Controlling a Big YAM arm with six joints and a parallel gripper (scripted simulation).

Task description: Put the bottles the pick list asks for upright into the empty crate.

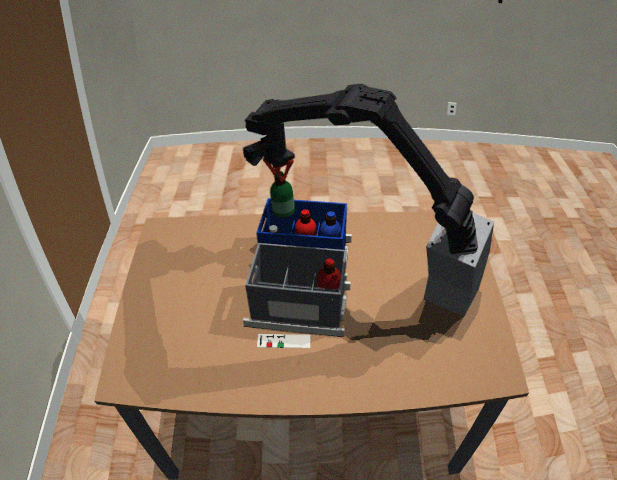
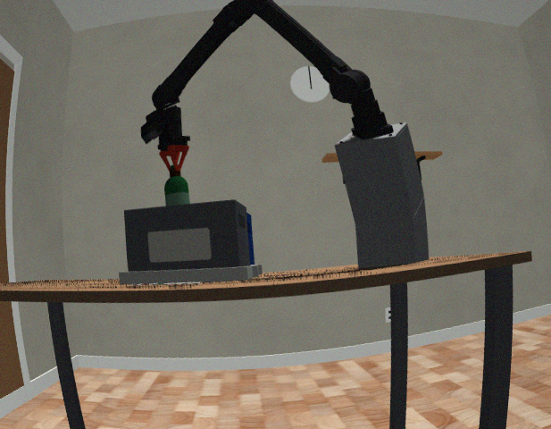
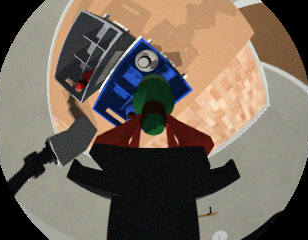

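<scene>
My gripper is now 60 mm above the green-labelled bottle. Also, from my hand: blue-labelled bottle 230 mm below, 160 mm behind, 20 mm to the right; then red-labelled bottle 230 mm below, 210 mm to the left, 170 mm behind; then grey crate 250 mm to the left, 240 mm below, 80 mm behind.
</scene>
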